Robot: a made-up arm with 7 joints. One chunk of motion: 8 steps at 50 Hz.
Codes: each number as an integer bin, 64 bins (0 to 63) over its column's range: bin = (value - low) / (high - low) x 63, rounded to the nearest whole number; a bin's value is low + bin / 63 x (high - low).
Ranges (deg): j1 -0.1..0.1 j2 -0.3..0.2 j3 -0.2..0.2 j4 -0.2..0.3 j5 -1..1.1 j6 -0.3..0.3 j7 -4.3..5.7
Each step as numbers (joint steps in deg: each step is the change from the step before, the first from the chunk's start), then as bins.
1 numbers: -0.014 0.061 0.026 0.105 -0.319 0.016 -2.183
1 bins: 27 45 36 38 20 33 13
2 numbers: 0.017 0.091 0.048 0.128 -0.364 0.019 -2.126
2 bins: 37 49 39 41 19 33 14
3 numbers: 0.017 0.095 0.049 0.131 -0.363 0.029 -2.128
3 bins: 37 50 39 42 19 35 14
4 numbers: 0.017 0.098 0.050 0.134 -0.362 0.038 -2.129
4 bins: 37 50 39 42 19 35 14
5 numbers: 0.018 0.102 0.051 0.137 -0.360 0.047 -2.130
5 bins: 37 51 40 42 19 36 14
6 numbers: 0.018 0.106 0.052 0.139 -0.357 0.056 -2.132
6 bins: 37 51 40 43 19 37 14
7 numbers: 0.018 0.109 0.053 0.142 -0.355 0.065 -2.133
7 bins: 37 52 40 43 19 38 14
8 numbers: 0.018 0.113 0.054 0.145 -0.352 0.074 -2.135
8 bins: 37 52 40 43 19 39 14
